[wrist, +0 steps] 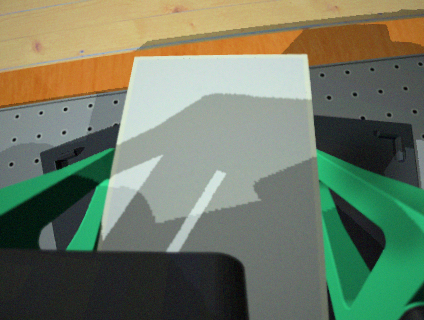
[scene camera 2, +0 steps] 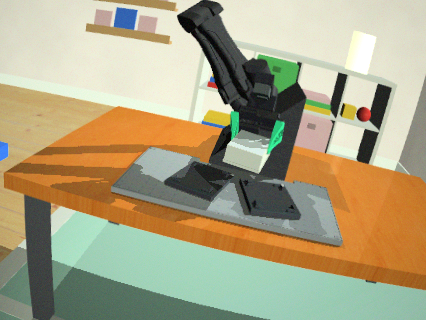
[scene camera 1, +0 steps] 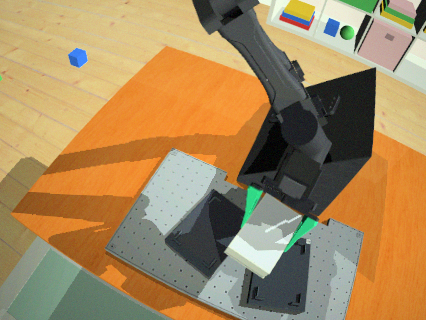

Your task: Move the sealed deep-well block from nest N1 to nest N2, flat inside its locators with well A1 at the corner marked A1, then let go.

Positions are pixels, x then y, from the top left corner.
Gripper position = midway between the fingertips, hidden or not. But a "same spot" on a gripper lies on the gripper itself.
gripper: wrist; scene camera 2; scene camera 1 263, 239
deep-well block: wrist; scene camera 2; scene camera 1 259, 244
same spot on gripper: (scene camera 2: 261, 116) = (wrist: 156, 255)
same spot on deep-well block: (wrist: 215, 153) = (scene camera 2: 250, 143)
